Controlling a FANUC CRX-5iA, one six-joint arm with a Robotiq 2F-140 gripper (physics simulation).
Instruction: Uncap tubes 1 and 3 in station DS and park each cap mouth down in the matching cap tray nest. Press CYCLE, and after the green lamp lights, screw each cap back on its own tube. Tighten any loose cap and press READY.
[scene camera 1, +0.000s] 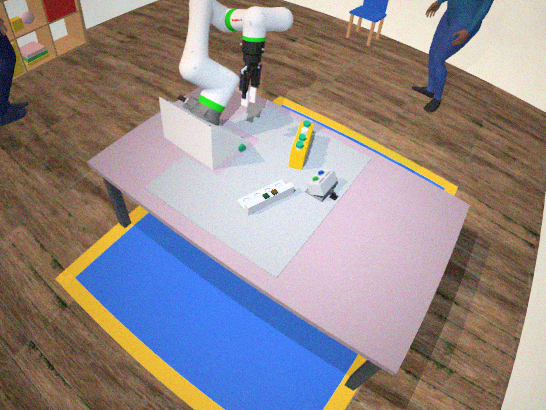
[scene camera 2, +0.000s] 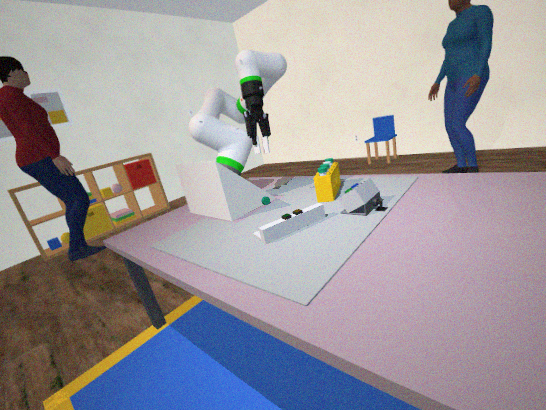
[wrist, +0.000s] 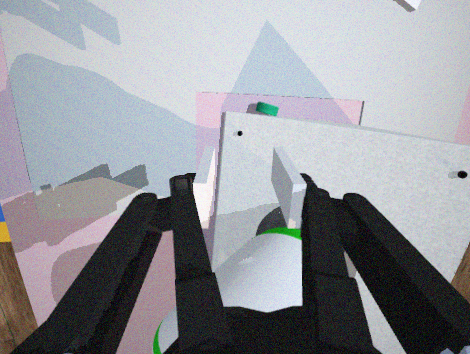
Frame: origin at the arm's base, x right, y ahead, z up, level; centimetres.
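Where they show: gripper, fingertip midpoint: (scene camera 1: 248, 103) (scene camera 2: 262, 153) (wrist: 243, 163); arm's base at its link origin: (scene camera 1: 203, 118).
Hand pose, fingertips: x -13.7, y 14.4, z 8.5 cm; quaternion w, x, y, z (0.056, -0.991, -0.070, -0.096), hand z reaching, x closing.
Things, the pixels of their top centre, and the offset from my fingertips. Level surfaces: height alone.
- loose green cap at its top centre: (wrist: 271, 109) (scene camera 2: 264, 196) (scene camera 1: 242, 145) dx +7.9, dy +4.7, dz -16.7 cm
- yellow rack at its top centre: (scene camera 2: 326, 167) (scene camera 1: 303, 135) dx -9.9, dy +24.4, dz -9.5 cm
- white cap tray at its top centre: (scene camera 2: 286, 211) (scene camera 1: 266, 188) dx +21.7, dy +31.2, dz -14.5 cm
- button box at its top centre: (scene camera 2: 357, 183) (scene camera 1: 323, 175) dx +1.8, dy +44.5, dz -11.4 cm
- grey mat at its surface level: dz -19.8 cm
- pink table at its surface level: dz -20.1 cm
My gripper (scene camera 1: 248, 97) (scene camera 2: 262, 146) (wrist: 243, 163) is partly open with nothing between its fingers, high above the table by the robot's base. A loose green cap (scene camera 1: 242, 147) (scene camera 2: 266, 200) (wrist: 267, 108) lies beside the white base housing. The yellow rack (scene camera 1: 297, 161) (scene camera 2: 325, 191) holds tubes; three green caps show on it, and a white spot without a cap shows between the far cap and the middle one. The white cap tray (scene camera 1: 270, 200) (scene camera 2: 292, 228) has a dark green and a brown square on it. The button box (scene camera 1: 325, 185) (scene camera 2: 365, 194) has a green and a blue button.
The white base housing (scene camera 1: 187, 135) (scene camera 2: 205, 192) (wrist: 390, 200) stands at the left, beside the loose cap. A grey mat (scene camera 1: 270, 250) (scene camera 2: 300, 280) lies under the rack, tray and button box on the pink table (scene camera 1: 400, 240) (scene camera 2: 450, 280). Two people stand beyond the table.
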